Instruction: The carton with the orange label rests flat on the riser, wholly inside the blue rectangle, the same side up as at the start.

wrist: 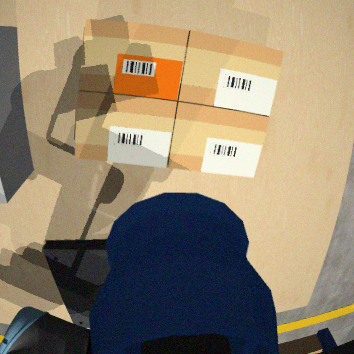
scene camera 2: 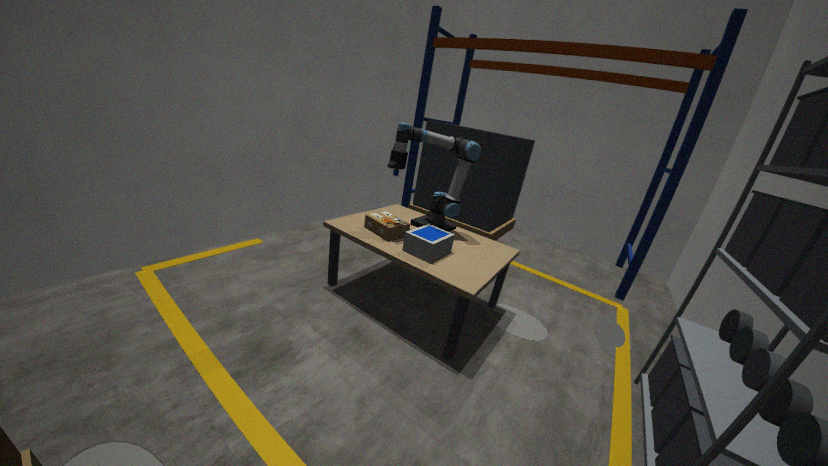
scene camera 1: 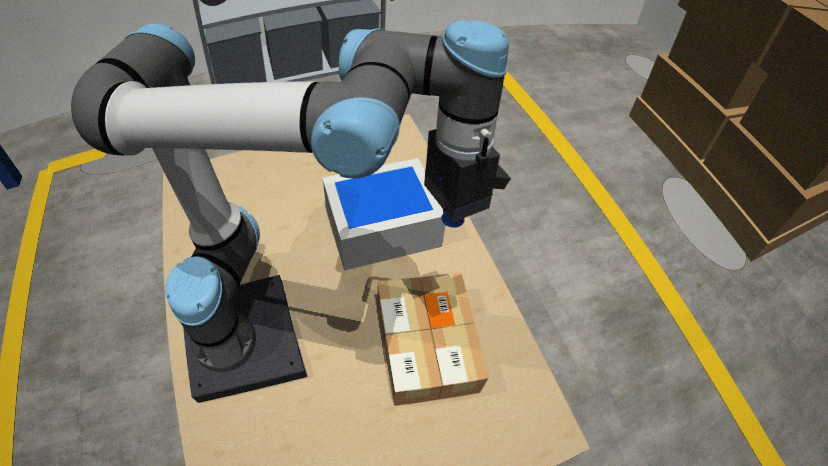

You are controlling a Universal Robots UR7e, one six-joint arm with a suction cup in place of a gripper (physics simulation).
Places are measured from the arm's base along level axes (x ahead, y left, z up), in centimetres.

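Pixels of known places: end effector, tool point: (wrist: 177, 255) (scene camera 2: 395, 175); arm's base, origin of the base link: (scene camera 2: 435, 220) (scene camera 1: 223, 341).
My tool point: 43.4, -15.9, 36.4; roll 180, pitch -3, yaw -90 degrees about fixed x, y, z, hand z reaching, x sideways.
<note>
For each thing: its middle in the pictures, then the offset to it from my tool point, as dx, dy, dz. Level surfaces: height alone.
- carton with the orange label, body centre: (wrist: 133, 57) (scene camera 1: 444, 309) (scene camera 2: 387, 229) +4.2, +2.1, -35.3
- grey riser, body centre: (scene camera 1: 382, 212) (scene camera 2: 429, 242) +3.7, +31.8, -33.9
- blue rectangle, body centre: (scene camera 1: 382, 195) (scene camera 2: 430, 233) +3.7, +31.8, -27.9
- wooden table, its level: dz -39.9
The carton with the orange label (scene camera 1: 441, 314) (scene camera 2: 388, 221) (wrist: 148, 86) lies label up on the table, in a tight two-by-two block with three white-labelled cartons. It is the block's far right carton in scene camera 1, partly in shadow. The grey riser (scene camera 1: 394, 247) (scene camera 2: 424, 251) (wrist: 9, 100) stands beyond the block, apart from it. The blue rectangle (scene camera 1: 383, 196) (scene camera 2: 429, 233) on its top is bare. My suction gripper (scene camera 1: 453, 221) (scene camera 2: 395, 172) (wrist: 177, 235) is open, with nothing on its blue cup. It hangs high in the air, well above the cartons.
White-labelled cartons (scene camera 1: 453, 364) (wrist: 139, 147) touch the orange-labelled one on two sides. The arm's dark base plate (scene camera 1: 254, 382) stands on the wooden table (scene camera 1: 347, 428) (scene camera 2: 347, 224), left of the block in scene camera 1. Large brown boxes (scene camera 1: 677, 127) are stacked off the table.
</note>
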